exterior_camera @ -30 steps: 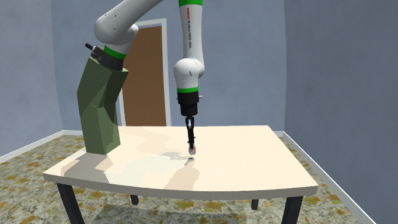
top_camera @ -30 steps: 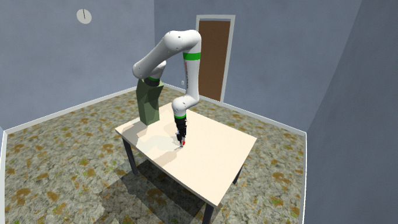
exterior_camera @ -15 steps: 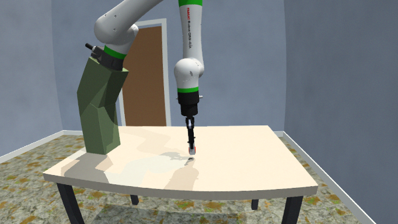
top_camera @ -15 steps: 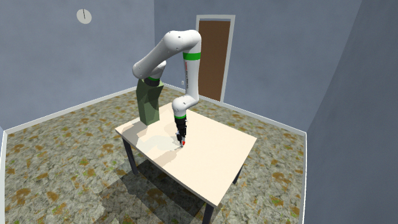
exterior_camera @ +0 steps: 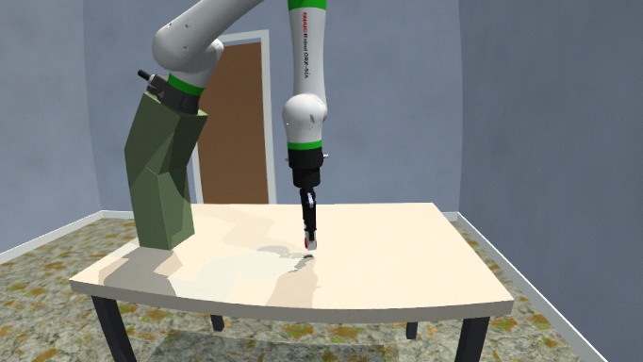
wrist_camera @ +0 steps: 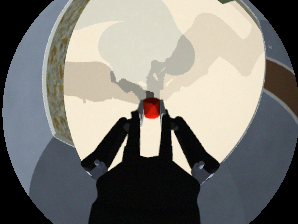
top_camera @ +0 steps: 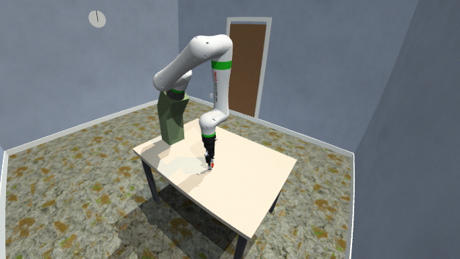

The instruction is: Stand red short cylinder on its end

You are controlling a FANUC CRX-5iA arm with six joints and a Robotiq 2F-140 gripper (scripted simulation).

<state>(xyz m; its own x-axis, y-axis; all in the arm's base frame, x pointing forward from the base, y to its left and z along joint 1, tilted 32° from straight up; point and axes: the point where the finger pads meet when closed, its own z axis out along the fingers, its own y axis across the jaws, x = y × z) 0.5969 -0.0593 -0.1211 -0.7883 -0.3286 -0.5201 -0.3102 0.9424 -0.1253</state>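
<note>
Now: hand 20 mm above the red short cylinder.
</note>
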